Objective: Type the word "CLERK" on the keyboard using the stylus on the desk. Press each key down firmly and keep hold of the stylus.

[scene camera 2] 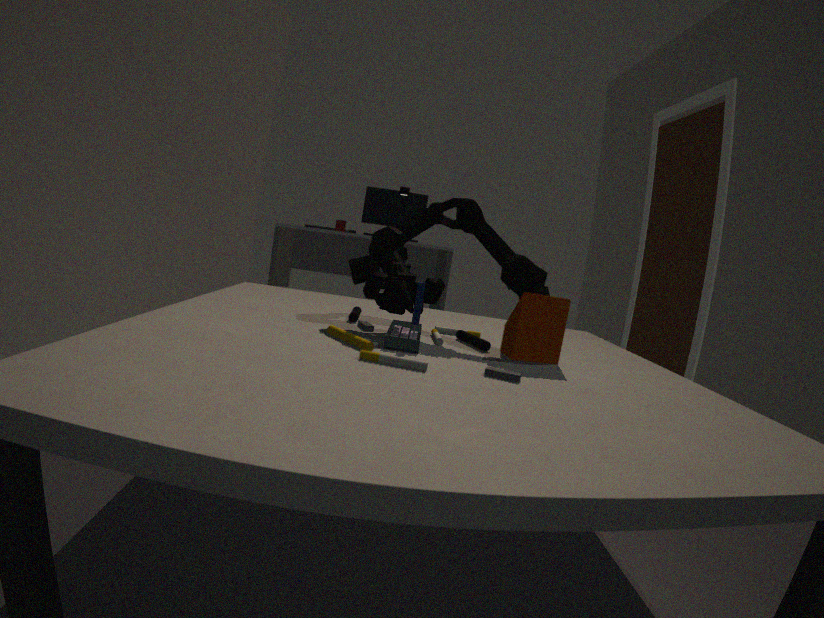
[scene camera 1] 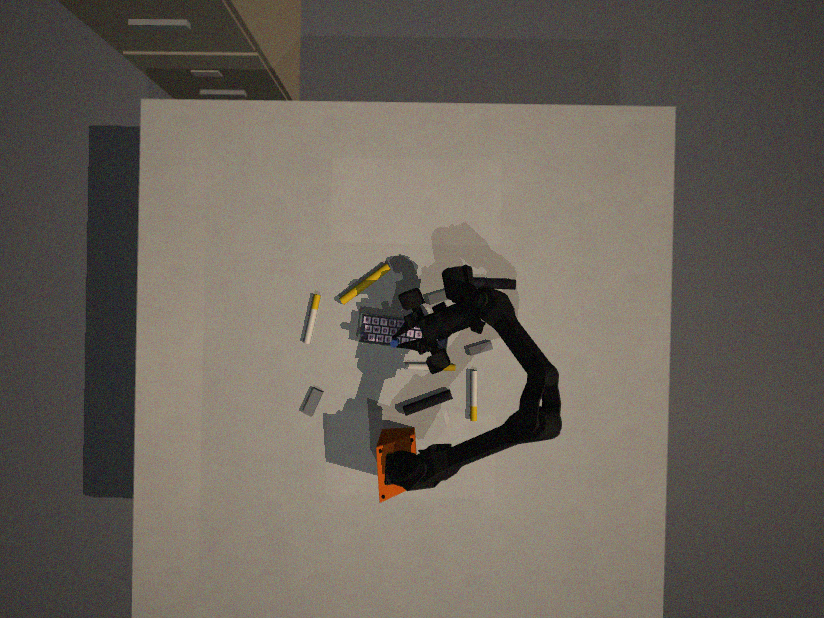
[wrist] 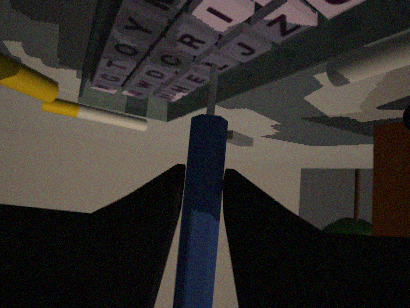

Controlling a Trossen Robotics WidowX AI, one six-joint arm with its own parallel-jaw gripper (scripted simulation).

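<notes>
My own gripper (scene camera 2: 417, 312) is there for me to see. I also see the gripper (scene camera 1: 395, 341) from another camera, and the wrist view has my gripper (wrist: 204, 175) in it as well.
</notes>
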